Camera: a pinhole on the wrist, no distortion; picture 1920 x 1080 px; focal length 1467.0 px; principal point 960.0 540.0 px. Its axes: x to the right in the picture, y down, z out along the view. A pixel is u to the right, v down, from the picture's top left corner.
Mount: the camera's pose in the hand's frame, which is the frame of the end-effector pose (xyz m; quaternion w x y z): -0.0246 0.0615 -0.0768 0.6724 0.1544 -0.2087 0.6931
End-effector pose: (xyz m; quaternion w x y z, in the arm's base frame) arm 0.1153 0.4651 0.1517 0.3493 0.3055 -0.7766 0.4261
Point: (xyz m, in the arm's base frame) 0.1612 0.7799 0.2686
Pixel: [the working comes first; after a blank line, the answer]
In the camera's frame: -0.1358 -0.0154 -0.2215

behind the camera
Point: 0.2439 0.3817 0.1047
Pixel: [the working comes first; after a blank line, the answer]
In the camera's frame: -0.0851 0.0621 0.2071

357.1 980.0
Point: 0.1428 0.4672 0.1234
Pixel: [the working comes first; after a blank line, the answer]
In the camera's frame: -0.0205 0.0083 0.1030

667.7 658.1
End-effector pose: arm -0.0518 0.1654 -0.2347 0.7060 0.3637 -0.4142 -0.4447
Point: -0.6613 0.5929 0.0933
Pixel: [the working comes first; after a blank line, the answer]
In the camera's frame: 0.5173 0.3863 0.5463

outside the picture
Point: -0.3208 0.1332 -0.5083
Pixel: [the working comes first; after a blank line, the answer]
In the camera's frame: -0.2362 0.0726 0.3944

81.5 810.0
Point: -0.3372 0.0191 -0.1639
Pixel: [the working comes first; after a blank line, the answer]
In the camera's frame: 0.0623 -0.1343 0.3968

1190.2 43.3
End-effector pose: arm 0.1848 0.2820 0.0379 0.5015 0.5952 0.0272 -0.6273
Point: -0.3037 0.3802 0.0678
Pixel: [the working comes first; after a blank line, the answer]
In the camera's frame: -0.1682 0.1329 0.5421

504.8 899.6
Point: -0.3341 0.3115 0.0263
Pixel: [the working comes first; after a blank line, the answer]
In the camera's frame: -0.1533 0.0621 0.5884

577.8 694.9
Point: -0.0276 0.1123 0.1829
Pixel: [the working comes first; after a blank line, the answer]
In the camera's frame: 0.1574 0.0006 0.3478

1623.8 542.3
